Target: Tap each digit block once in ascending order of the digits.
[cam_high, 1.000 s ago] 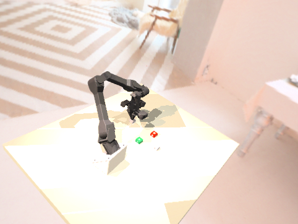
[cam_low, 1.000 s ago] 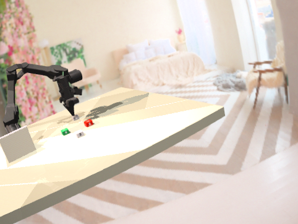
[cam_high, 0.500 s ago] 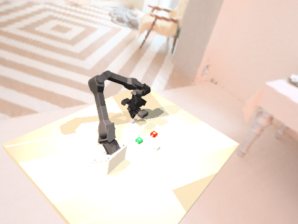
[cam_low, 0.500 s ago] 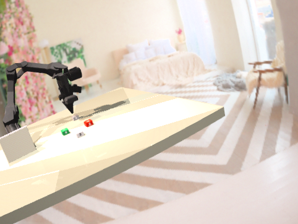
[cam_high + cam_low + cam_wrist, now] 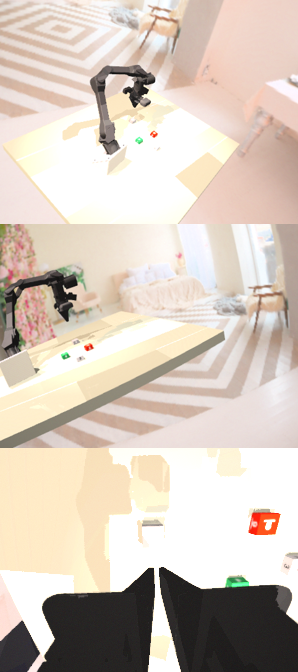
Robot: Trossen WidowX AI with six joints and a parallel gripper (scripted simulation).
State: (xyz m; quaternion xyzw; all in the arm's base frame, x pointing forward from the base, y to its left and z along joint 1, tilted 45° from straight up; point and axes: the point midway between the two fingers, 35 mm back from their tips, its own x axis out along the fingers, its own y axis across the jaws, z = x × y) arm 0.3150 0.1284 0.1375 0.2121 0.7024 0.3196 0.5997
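Right now my gripper tip is 260 mm to the left of the white block, 110 mm above it and 30 mm past it. Also, from my gripper tip: red block (170 mm to the right, 110 mm below, 40 mm ahead); then green block (160 mm to the right, 110 mm below, 80 mm behind).
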